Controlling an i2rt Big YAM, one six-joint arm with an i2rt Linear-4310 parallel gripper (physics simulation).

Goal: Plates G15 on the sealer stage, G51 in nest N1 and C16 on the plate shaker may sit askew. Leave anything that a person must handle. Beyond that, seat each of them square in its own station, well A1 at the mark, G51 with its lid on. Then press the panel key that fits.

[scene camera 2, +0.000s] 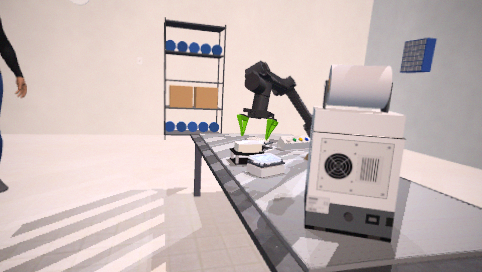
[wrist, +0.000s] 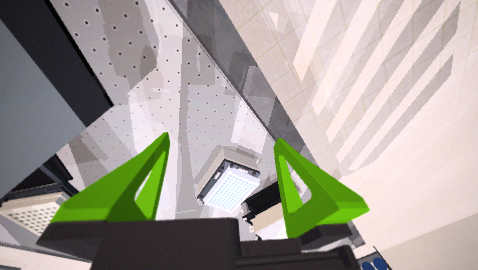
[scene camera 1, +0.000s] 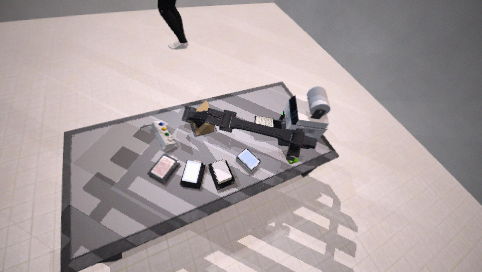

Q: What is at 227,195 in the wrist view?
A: A bluish plate.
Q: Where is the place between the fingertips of my gripper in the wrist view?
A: At 225,139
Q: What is my gripper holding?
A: Nothing.
